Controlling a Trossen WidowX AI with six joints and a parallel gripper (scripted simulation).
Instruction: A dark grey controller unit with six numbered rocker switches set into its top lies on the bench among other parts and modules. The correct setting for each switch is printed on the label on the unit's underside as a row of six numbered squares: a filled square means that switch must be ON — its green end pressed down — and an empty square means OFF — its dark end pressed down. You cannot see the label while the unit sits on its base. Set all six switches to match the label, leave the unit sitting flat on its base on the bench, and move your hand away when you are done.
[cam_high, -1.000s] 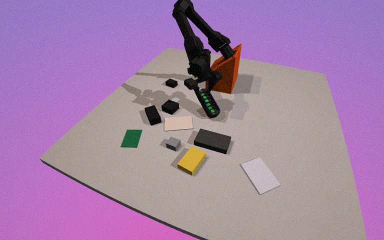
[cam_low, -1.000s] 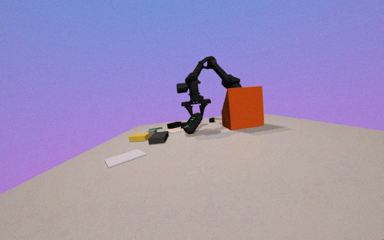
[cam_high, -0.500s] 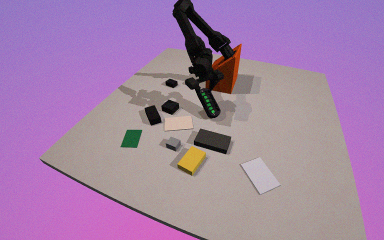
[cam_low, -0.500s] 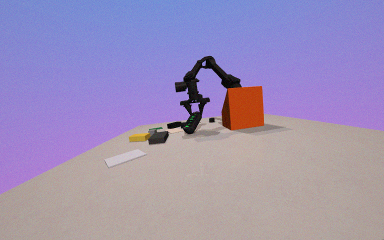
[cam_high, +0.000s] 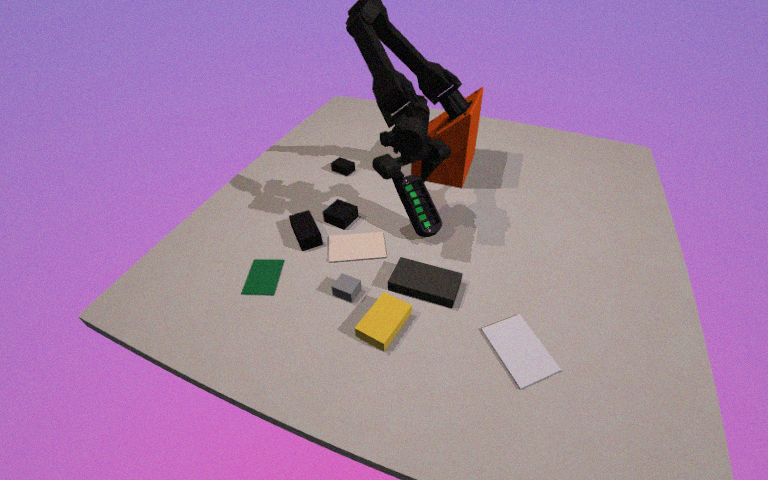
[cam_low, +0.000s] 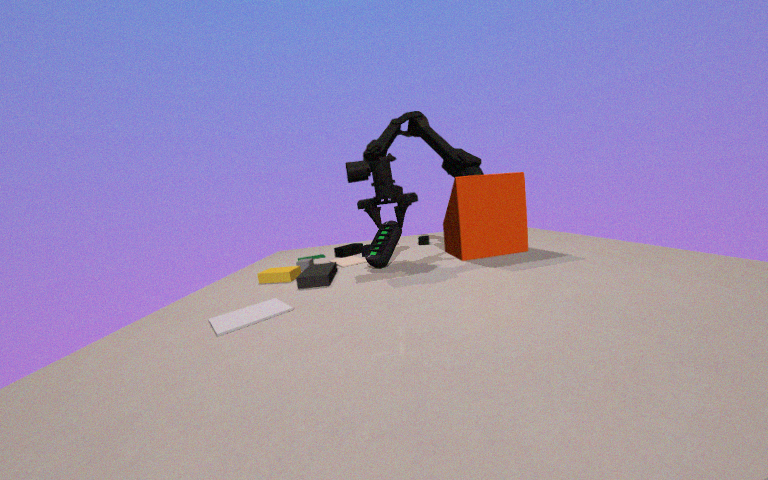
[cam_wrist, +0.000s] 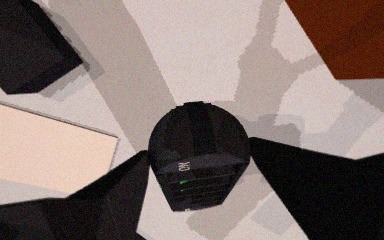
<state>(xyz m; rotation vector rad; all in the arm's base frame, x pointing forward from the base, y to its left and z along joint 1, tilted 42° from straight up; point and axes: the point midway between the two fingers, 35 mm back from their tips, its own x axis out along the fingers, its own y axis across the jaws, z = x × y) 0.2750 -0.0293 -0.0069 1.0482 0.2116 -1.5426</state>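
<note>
My gripper tip is 190 mm short of the dark grey box, 140 mm to the right of it and 90 mm above it. Also, from my gripper tip: grey cube: 290 mm ahead, 90 mm below; then beige card: 160 mm ahead, 100 mm below, 60 mm to the right; then yellow block: 330 mm ahead, 110 mm to the left, 90 mm below.
</note>
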